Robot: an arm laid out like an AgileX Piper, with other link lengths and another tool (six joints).
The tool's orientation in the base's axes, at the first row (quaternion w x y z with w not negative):
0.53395, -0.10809, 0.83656, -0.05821
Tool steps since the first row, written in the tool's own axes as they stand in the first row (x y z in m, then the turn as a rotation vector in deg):
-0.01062, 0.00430, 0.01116, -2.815, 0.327, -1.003
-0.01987, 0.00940, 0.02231, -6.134, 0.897, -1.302
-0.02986, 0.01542, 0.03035, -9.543, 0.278, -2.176
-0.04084, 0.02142, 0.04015, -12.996, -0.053, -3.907
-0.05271, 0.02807, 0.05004, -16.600, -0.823, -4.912
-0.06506, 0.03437, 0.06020, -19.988, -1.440, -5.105
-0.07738, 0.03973, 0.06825, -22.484, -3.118, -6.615
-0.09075, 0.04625, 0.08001, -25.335, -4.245, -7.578
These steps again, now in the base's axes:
0.01392, 0.00695, 0.00372, 0.197, 0.983, 2.834
0.02717, 0.01435, 0.00606, 1.207, 2.337, 5.763
0.03780, 0.02276, 0.01018, 1.874, 2.549, 9.267
0.05043, 0.03142, 0.01443, 1.749, 3.036, 13.111
0.06342, 0.04094, 0.01928, 2.394, 3.147, 16.874
0.07690, 0.05023, 0.02452, 3.670, 3.369, 20.071
0.08856, 0.05857, 0.03083, 3.515, 2.320, 23.265
0.10388, 0.06835, 0.03624, 3.936, 1.903, 26.423

